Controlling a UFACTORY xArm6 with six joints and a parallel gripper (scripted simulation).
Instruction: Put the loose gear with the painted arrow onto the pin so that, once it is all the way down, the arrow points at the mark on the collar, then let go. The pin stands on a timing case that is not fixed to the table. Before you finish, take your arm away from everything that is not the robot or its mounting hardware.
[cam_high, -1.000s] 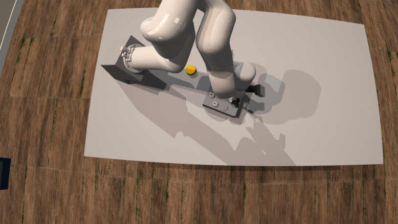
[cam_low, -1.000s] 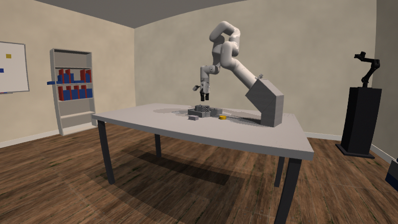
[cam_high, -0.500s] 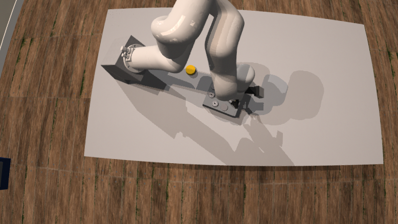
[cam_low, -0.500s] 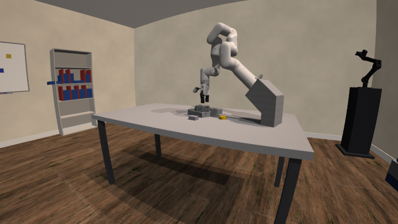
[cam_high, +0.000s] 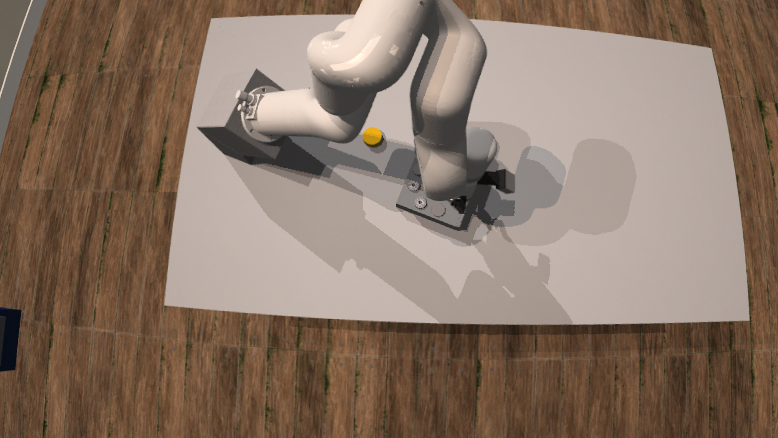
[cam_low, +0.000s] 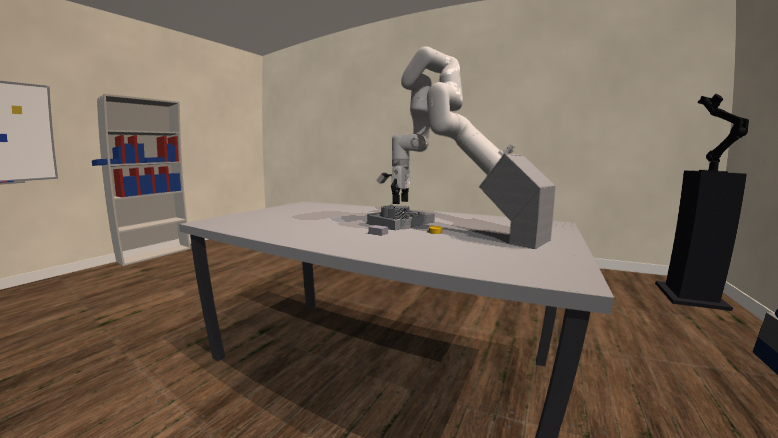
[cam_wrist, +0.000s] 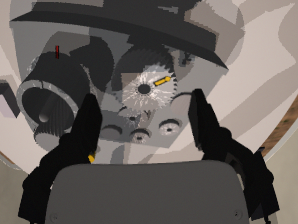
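Now: hand 40 mm above the gear. Round my hand: small grey block: 40 mm behind, 270 mm to the left, 80 mm below; yellow disc: 220 mm behind, 150 mm to the left, 80 mm below.
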